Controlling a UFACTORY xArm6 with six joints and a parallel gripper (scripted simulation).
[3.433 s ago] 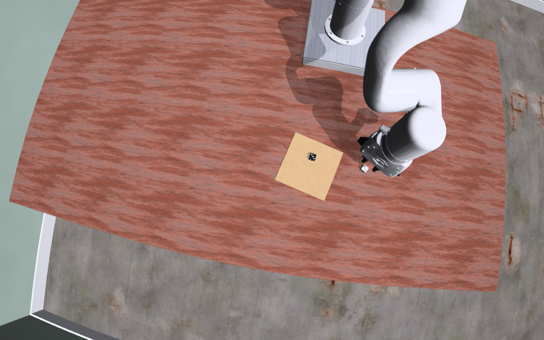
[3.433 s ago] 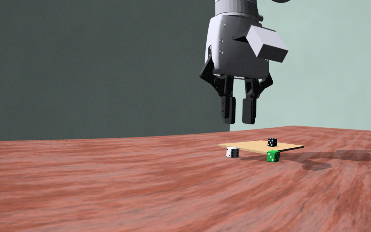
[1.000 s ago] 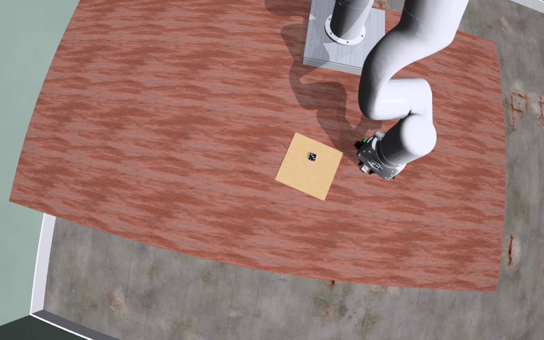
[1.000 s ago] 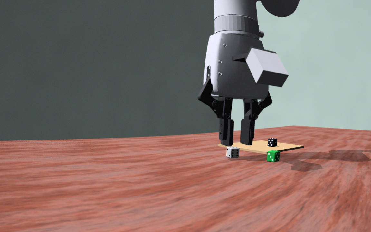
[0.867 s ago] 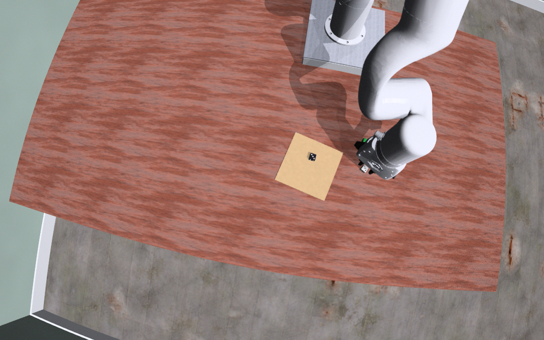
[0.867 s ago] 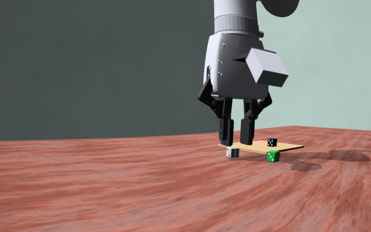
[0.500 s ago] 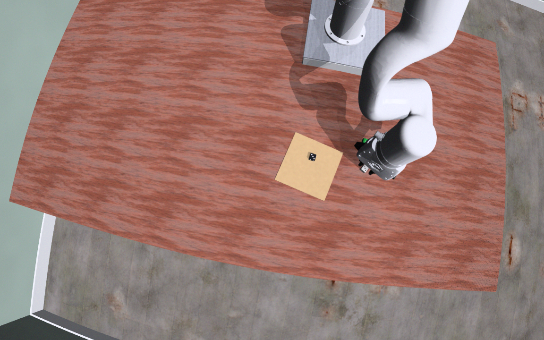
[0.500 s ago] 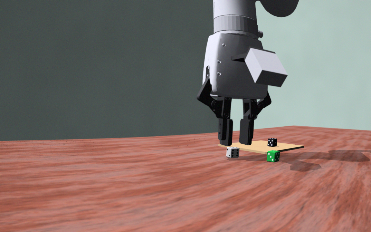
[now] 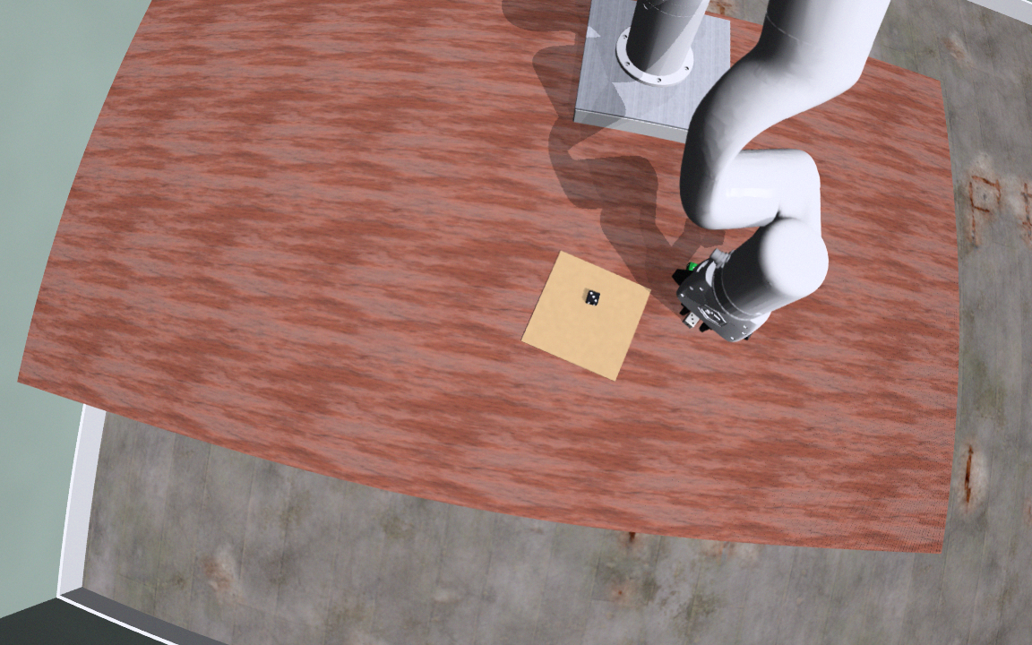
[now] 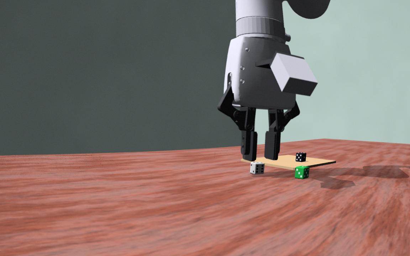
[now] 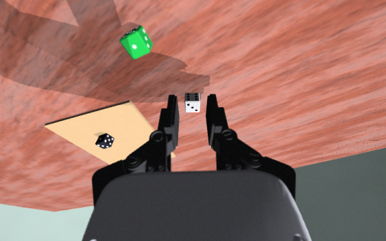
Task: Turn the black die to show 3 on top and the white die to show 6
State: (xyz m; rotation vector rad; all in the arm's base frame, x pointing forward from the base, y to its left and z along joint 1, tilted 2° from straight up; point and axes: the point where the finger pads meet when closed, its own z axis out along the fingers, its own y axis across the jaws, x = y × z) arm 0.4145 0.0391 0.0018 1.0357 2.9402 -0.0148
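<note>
Right now my hand is 1 cm short of the white die and 3 cm above it. The rest, counted from my hand: green die: 7 cm behind, 3 cm below; then tan mat: 15 cm to the right, 4 cm below; then black die: 2 cm behind, 15 cm to the right, 3 cm below.
</note>
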